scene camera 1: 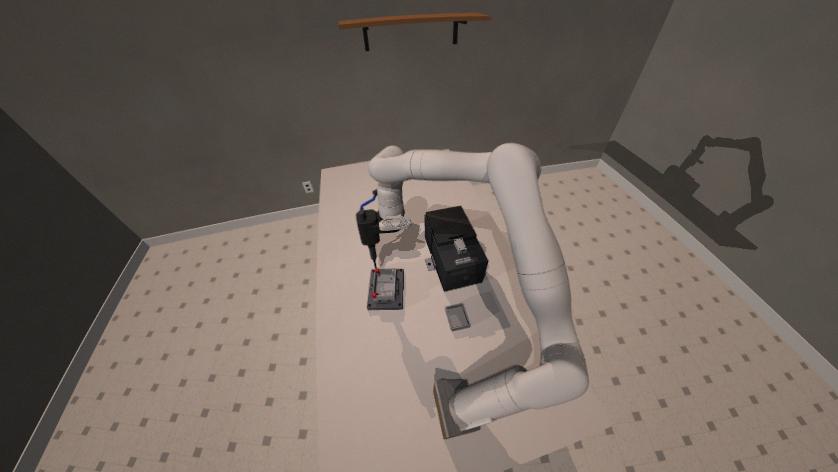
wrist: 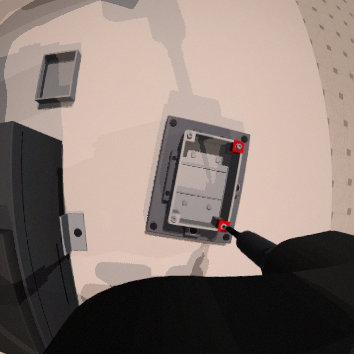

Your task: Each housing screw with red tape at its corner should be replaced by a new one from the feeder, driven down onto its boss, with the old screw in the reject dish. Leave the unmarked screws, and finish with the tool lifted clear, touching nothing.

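Places are measured from the arm's base along level axes (x ahead, y left, z up), in centimetres.
Pixels of known places: hand, its tool point: (scene camera 1: 375,267) (wrist: 227,228); arm's base, origin of its link: (scene camera 1: 461,409).
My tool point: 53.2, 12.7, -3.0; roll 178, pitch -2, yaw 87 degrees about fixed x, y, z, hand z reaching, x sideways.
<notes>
Ahead of a thing's pixels: the offset from my tool point to its top centre, as dx, dy, dz. "*": to the spot under its first point.
The grey housing @(-6.0, -1.9, -1.5) (scene camera 1: 385,285) (wrist: 200,175) sits on a dark base plate (scene camera 1: 371,302) (wrist: 157,205). Red tape marks two corners; their screws @(-10.2, +2.7, -1.1) (wrist: 238,146) @(+0.0, +0.0, +0.2) (wrist: 223,226) are seated in the wrist view. Unmarked screws @(-12.0, -3.7, -1.1) (wrist: 189,135) @(-1.7, -6.5, -1.1) (wrist: 174,219) sit at the other two corners. My screwdriver @(-0.1, -0.1, +6.4) (scene camera 1: 375,267) (wrist: 228,228) has its bit tip at the red-taped corner nearest the tool; whether it touches or grips that screw cannot be told. The reject dish @(-24.9, -23.5, -5.2) (scene camera 1: 448,318) (wrist: 76,75) shows no screw. The black feeder @(+0.0, -30.9, +9.8) (scene camera 1: 463,272) (wrist: 40,200) stands beside the housing.
A small bracket @(* +0.5, -21.4, -6.8) (scene camera 1: 429,263) (wrist: 76,242) with a dark hole sticks out from the feeder's side facing the housing. The white arm (scene camera 1: 545,263) arches over the table from its base, past the feeder. A wooden rail (scene camera 1: 410,20) is on the wall.
</notes>
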